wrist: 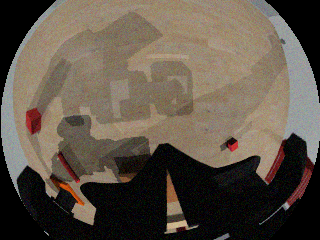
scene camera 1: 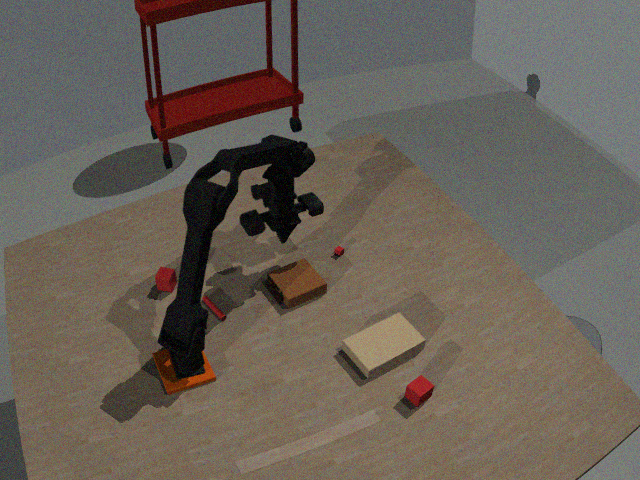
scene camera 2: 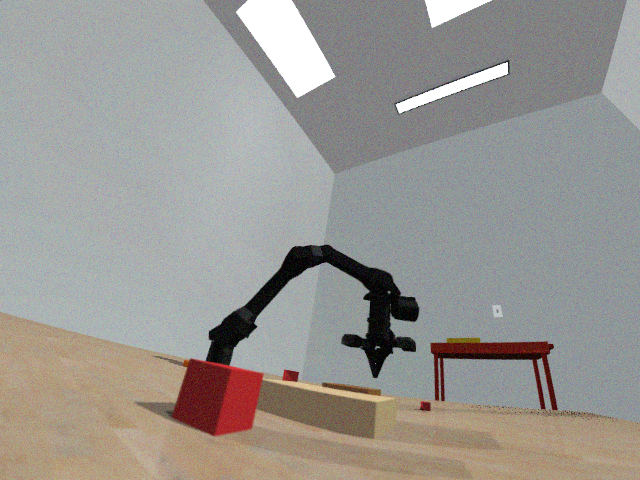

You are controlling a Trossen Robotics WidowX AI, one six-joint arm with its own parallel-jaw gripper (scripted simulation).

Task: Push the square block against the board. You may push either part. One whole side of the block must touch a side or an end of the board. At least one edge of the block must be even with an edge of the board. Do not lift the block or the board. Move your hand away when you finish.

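Shut and holding nothing, the gripper (scene camera 1: 282, 242) appears together with a brown square block (scene camera 1: 298, 282) and a beige board (scene camera 1: 387, 343). The board is visible again at (scene camera 2: 369, 416), as is the gripper (scene camera 2: 375, 377). The wrist view, too, has the gripper (wrist: 163, 148).
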